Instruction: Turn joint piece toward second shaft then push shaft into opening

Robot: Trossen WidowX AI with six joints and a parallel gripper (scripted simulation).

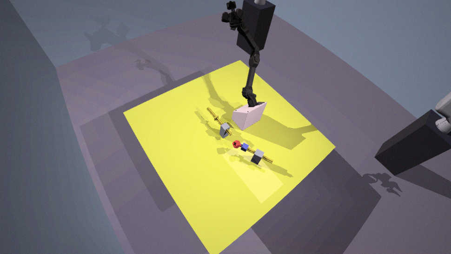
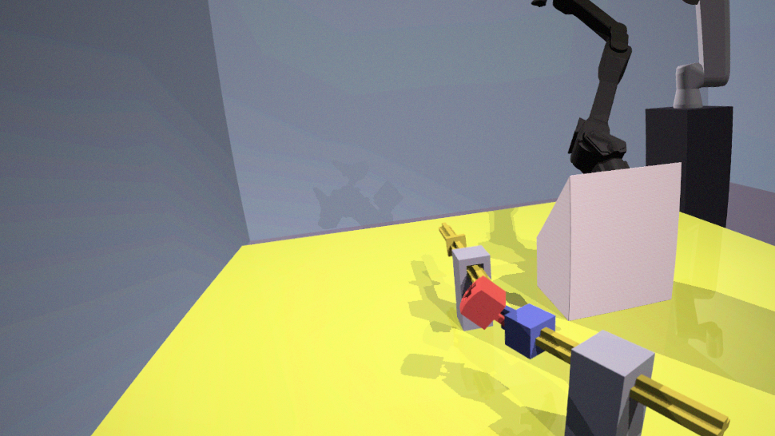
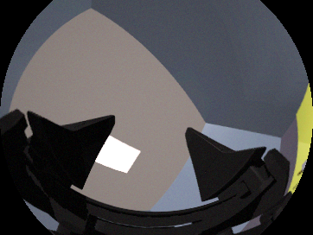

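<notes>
Right now the red joint piece is 670 mm below my gripper tip, 540 mm to the left of it and 310 mm ahead of it.
</notes>
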